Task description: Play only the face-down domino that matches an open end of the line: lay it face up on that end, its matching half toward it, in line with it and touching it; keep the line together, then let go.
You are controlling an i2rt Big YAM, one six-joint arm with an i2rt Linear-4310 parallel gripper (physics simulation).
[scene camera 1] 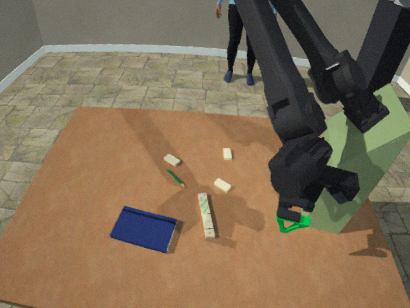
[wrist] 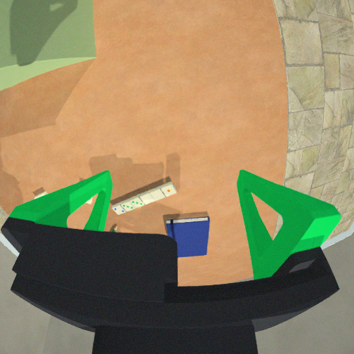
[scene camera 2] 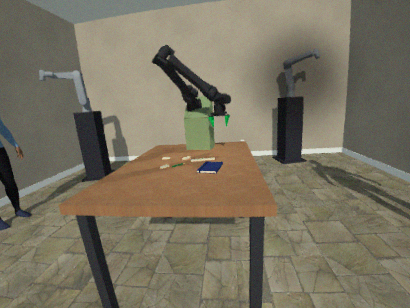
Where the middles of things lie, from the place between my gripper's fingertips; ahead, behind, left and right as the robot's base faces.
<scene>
I see the blue book [scene camera 1: 152, 231] 330 mm ahead of my hand, 120 mm to the right of it and 190 mm below it.
</scene>
